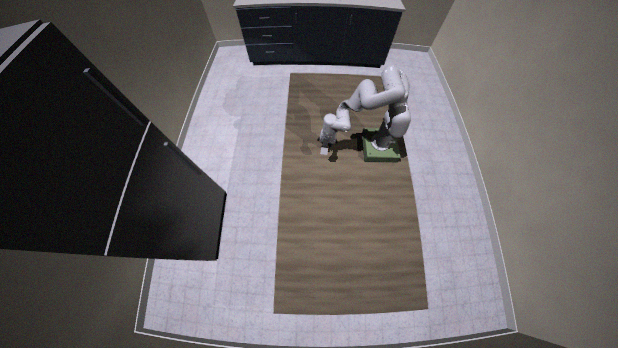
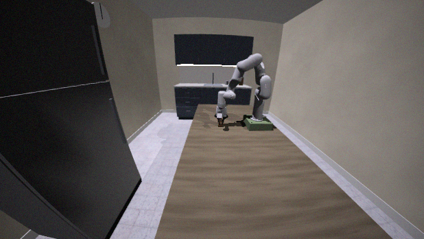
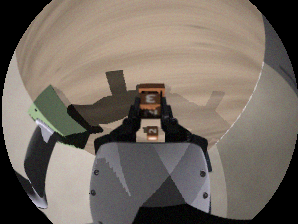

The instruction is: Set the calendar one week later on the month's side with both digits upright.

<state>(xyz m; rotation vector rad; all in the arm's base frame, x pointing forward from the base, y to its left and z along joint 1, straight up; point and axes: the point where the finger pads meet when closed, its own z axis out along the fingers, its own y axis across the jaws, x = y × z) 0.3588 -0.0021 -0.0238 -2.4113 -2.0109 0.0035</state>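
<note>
Now: the calendar cube 1 cm below my hand. The rest, counted from my hand: calendar tray (4 cm below, 2 cm to the right).
</note>
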